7 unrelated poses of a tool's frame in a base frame.
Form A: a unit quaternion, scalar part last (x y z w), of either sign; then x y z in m.
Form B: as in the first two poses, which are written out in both.
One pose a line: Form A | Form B
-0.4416 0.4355 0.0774 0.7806 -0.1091 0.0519 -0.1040 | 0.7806 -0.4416 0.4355 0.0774 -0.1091 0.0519 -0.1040
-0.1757 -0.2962 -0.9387 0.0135 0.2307 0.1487 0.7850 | 0.0135 -0.1757 -0.2962 -0.9387 0.2307 0.1487 0.7850
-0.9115 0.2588 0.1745 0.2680 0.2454 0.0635 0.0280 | 0.2680 -0.9115 0.2588 0.1745 0.2454 0.0635 0.0280
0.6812 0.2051 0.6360 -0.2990 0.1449 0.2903 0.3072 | 0.2990 -0.6812 -0.2051 -0.6360 0.1449 0.2903 0.3072
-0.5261 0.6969 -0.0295 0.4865 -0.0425 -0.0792 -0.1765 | 0.4865 -0.5261 0.6969 -0.0295 -0.0425 -0.0792 -0.1765
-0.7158 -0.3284 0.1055 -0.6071 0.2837 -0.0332 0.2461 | 0.6071 0.7158 0.3284 -0.1055 0.2837 -0.0332 0.2461
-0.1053 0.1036 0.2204 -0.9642 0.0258 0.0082 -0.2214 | 0.9642 0.1053 -0.1036 -0.2204 0.0258 0.0082 -0.2214
